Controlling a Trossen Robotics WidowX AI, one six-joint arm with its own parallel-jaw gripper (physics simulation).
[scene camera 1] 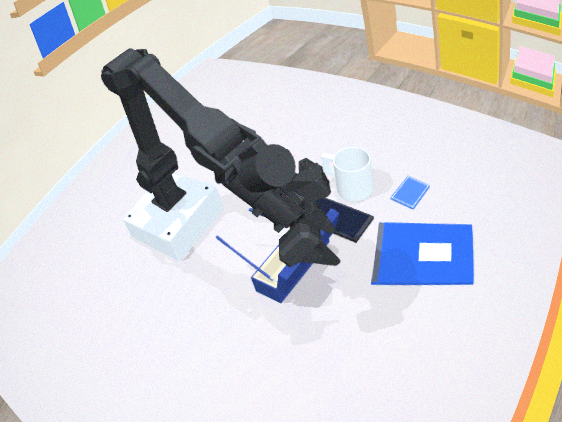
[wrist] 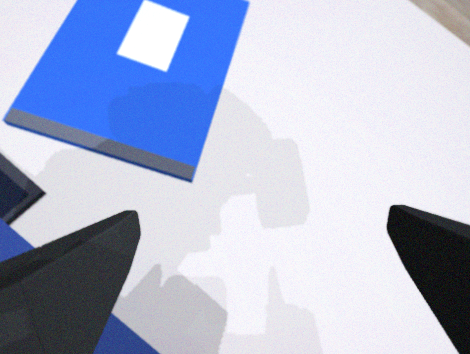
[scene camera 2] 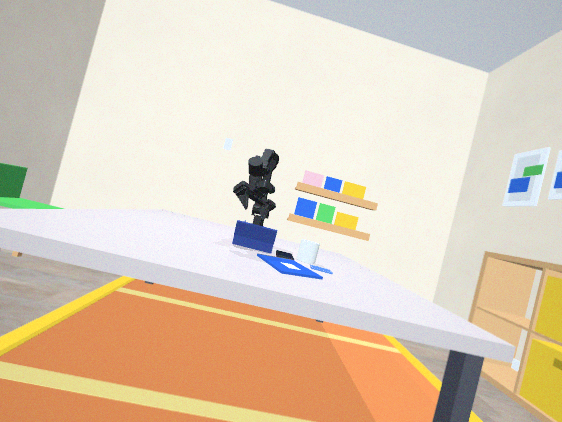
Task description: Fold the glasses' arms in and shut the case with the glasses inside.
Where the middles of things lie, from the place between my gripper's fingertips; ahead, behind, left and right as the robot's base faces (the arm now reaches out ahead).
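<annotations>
The blue glasses case [scene camera 1: 287, 277] has my gripper 9 cm above it, 10 cm past it and 1 cm to the right of it. Going by their middles, of the things named here the case is the nearest to my gripper. Counting from my hand, I find the dark phone-like slab [scene camera 1: 352, 223] 14 cm below, 13 cm behind and 15 cm to the left, while the blue book with white label [scene camera 1: 406, 253] is 14 cm below, 9 cm ahead and 16 cm to the left. The white mug [scene camera 1: 352, 170] is 9 cm below my hand, 15 cm behind it and 24 cm to the left of it. Going by their middles, the mug is the farthest from my gripper of the things named here.
</annotations>
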